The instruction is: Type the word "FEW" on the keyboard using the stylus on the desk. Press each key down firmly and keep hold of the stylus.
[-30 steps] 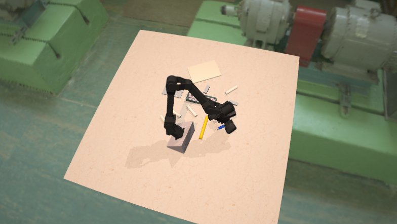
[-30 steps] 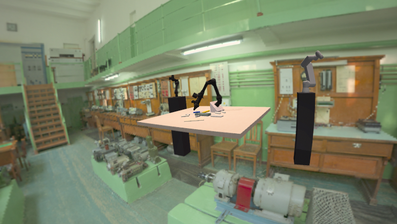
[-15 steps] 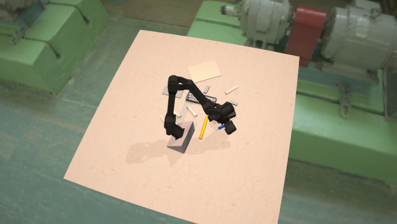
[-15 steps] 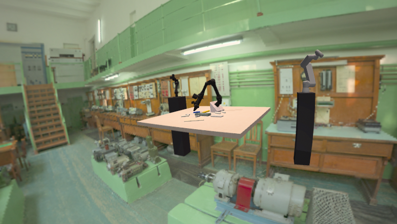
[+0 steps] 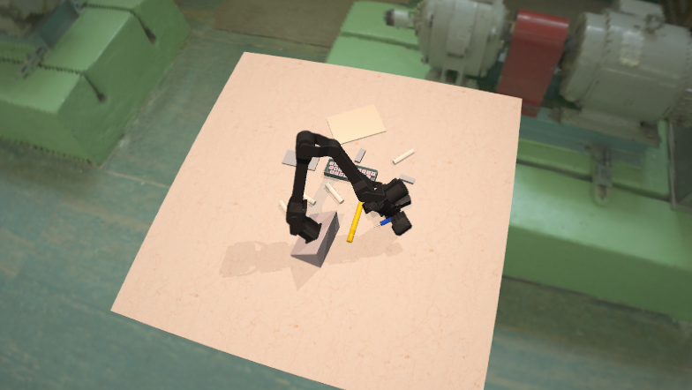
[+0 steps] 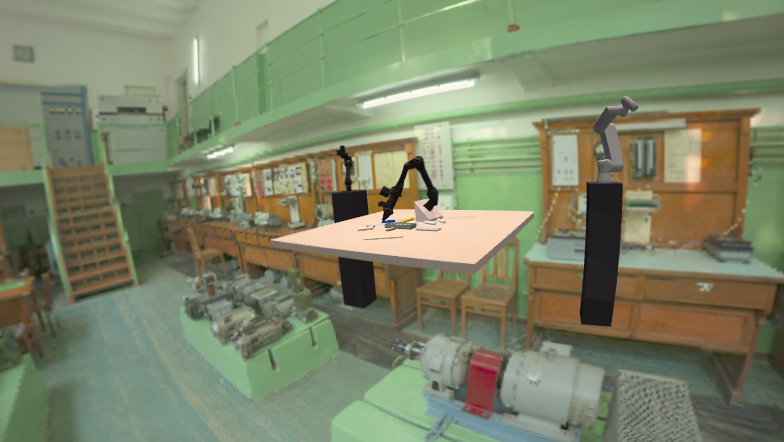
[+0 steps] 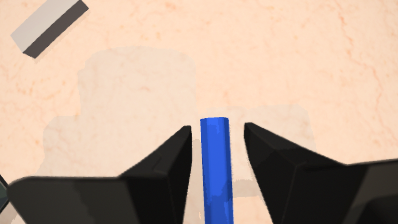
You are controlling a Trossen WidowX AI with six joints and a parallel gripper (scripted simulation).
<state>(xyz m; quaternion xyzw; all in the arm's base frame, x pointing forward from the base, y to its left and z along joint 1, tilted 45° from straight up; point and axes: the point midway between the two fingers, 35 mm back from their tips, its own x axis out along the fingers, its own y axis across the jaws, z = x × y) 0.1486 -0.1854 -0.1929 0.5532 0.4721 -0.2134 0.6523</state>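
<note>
My gripper tip is now 6 cm to the right of the blue stylus, 4 cm past it and 1 cm above it. Round my gripper tip: yellow rod: 16 cm to the left, 5 cm behind, 1 cm below; beige sheet: 38 cm ahead, 23 cm to the left, 1 cm below; grey block: 15 cm ahead, 1 cm below.
</note>
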